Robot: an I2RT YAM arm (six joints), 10 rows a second.
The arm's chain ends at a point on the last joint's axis. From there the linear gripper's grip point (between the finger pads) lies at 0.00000 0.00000 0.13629 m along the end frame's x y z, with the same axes.
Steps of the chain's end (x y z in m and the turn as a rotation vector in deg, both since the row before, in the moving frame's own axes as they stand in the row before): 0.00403, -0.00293, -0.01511, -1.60, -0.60, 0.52; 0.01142, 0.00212, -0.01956, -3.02, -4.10, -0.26; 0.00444, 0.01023, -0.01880, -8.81, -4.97, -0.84; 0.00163, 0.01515, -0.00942, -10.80, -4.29, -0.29; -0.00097, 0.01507, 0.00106, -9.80, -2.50, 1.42; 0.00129, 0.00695, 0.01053, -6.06, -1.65, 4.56; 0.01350, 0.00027, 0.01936, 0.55, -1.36, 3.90; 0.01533, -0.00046, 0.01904, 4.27, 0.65, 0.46
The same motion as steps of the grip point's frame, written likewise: 0.00259, 0.00087, -0.01517, -1.60, -0.60, 0.52; 0.00170, 0.00932, -0.02010, -3.02, -4.10, -0.26; -0.00717, 0.03116, -0.02092, -8.81, -4.97, -0.84; -0.00844, 0.04069, -0.01221, -10.80, -4.29, -0.29; -0.00717, 0.03818, -0.00106, -9.80, -2.50, 1.42; -0.00320, 0.02116, 0.00971, -6.06, -1.65, 4.56; 0.01031, -0.00115, 0.01932, 0.55, -1.36, 3.90; 0.01692, -0.01060, 0.01865, 4.27, 0.65, 0.46
